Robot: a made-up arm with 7 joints.
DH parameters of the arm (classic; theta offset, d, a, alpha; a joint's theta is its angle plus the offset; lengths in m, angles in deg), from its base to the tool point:
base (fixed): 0 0 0 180
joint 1: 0 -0.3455 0 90
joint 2: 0 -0.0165 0 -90
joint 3: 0 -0.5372 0 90
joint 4: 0 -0.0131 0 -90
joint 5: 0 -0.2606 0 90
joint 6: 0 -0.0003 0 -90
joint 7: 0 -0.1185 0 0
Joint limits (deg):
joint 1: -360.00..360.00
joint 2: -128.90..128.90
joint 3: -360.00..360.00
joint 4: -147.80..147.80
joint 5: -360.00..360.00
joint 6: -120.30..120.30
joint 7: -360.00..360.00
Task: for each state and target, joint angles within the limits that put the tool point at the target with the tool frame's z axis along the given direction. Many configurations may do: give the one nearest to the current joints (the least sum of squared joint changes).
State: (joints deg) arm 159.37 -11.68 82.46 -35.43 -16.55 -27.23 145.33
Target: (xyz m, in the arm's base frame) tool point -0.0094 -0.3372 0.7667 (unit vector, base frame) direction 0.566 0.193 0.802
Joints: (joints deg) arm 209.91 -22.33 94.03 -85.85 1.76 -67.24 145.33
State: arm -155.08 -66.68 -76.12 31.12 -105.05 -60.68 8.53
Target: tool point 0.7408 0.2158 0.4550 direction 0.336 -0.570 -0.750
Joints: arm -191.63 -91.20 -53.72 9.90 -88.64 -103.73 8.53
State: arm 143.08 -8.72 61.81 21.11 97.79 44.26 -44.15
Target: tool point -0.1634 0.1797 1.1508 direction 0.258 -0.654 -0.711
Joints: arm 142.40 -6.95 44.45 48.36 116.81 38.65 -44.15
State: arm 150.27 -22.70 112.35 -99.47 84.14 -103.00 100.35
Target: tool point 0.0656 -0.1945 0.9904 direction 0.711 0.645 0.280
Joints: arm 128.92 -7.09 114.87 -58.49 62.23 -89.76 100.35
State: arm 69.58 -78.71 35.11 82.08 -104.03 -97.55 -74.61
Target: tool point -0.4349 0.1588 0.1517 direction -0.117 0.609 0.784
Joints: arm 54.61 -117.11 58.96 110.67 -103.69 -101.73 -74.61
